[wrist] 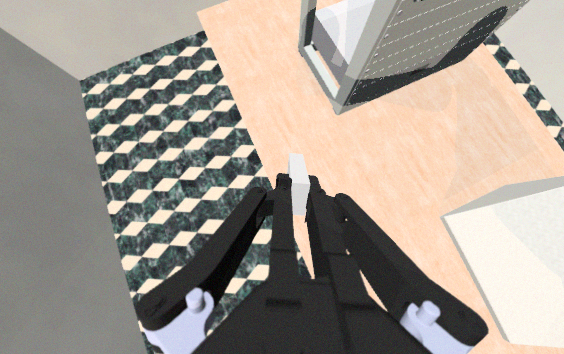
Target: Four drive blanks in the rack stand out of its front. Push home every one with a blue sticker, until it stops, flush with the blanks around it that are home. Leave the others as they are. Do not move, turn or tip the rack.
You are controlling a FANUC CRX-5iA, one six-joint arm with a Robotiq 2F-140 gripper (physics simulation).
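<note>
The rack (417,47) stands upright at the upper right of the wrist view, cut off by the top edge. Its perforated grey side panel, a corner post and a pale bottom rail show. The drive blanks and their stickers cannot be made out in this view. My gripper (294,166) is shut, its pale pads together with nothing between them. In the view it lies below and left of the rack's lower corner, apart from it.
A white box-like object (495,260) with a grey side is at the lower right. The rack stands on a light wooden table top (395,150). A green and cream patterned floor (175,150) lies beyond the table's left edge, with a grey wall (45,175) farther left.
</note>
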